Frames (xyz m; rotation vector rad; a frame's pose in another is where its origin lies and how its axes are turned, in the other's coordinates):
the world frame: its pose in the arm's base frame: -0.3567 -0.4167 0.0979 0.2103 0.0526 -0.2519
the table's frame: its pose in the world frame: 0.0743 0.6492 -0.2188 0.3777 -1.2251 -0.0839
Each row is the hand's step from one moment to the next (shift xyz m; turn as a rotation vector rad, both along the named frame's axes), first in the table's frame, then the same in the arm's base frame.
Working: the table's frame: its pose in the arm's base frame: -0.1263 0.2265 0.0082 0.3993 -1.2105 -0.4393

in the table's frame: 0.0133 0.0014 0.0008 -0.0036 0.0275 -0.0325
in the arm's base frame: 0.0032 -0.0058 0.0116 0.0329 0.0272 0.0015
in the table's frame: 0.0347 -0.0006 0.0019 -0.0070 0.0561 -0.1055
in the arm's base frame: 0.0082 -0.0188 0.0280 0.1045 0.0577 -0.0086
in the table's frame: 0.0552 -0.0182 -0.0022 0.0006 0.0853 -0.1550
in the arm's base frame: 0.0160 -0.0443 0.0341 0.1570 0.0815 -0.0025
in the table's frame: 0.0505 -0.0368 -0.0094 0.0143 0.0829 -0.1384
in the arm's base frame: 0.0195 -0.0572 0.0186 0.1449 0.0713 0.0123
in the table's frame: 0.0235 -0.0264 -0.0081 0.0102 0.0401 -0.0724
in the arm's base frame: 0.0116 -0.0343 0.0027 0.0762 0.0331 0.0069
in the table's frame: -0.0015 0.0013 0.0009 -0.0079 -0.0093 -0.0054
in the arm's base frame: -0.0011 0.0018 -0.0003 0.0018 -0.0034 -0.0128
